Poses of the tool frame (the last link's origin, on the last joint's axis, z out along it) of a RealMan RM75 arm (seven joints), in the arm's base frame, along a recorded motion.
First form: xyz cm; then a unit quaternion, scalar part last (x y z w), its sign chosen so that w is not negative.
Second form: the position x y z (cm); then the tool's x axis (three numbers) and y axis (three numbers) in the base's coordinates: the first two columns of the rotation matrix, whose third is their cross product. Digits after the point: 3 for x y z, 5 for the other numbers.
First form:
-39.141, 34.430, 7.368, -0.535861, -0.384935, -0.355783, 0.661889
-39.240, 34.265, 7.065, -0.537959, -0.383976, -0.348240, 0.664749
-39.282, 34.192, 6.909, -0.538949, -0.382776, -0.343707, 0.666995
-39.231, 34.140, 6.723, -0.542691, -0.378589, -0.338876, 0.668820
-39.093, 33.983, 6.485, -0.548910, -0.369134, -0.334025, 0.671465
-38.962, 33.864, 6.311, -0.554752, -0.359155, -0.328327, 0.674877
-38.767, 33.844, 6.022, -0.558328, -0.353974, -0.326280, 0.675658
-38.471, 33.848, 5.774, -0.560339, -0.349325, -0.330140, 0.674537
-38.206, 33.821, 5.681, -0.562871, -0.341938, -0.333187, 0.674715
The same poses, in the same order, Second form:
-39.141, 34.430, 7.368, 0.45049, -0.05843, 0.89087, 0.88352, 0.17254, -0.43545
-39.240, 34.265, 7.065, 0.46258, -0.04986, 0.88517, 0.87611, 0.17866, -0.44778
-39.282, 34.192, 6.909, 0.47070, -0.04591, 0.88110, 0.87109, 0.18280, -0.45583
-39.231, 34.140, 6.723, 0.48367, -0.04238, 0.87423, 0.86421, 0.18130, -0.46934
-39.093, 33.983, 6.485, 0.50433, -0.04333, 0.86242, 0.85381, 0.17425, -0.49055
-38.962, 33.864, 6.311, 0.52642, -0.04468, 0.84905, 0.84164, 0.16890, -0.51294
-38.767, 33.844, 6.022, 0.53649, -0.04564, 0.84267, 0.83617, 0.16362, -0.52349
-38.471, 33.848, 5.774, 0.53796, -0.05390, 0.84125, 0.83686, 0.15406, -0.52529
-38.206, 33.821, 5.681, 0.54413, -0.06468, 0.83650, 0.83455, 0.14432, -0.53170

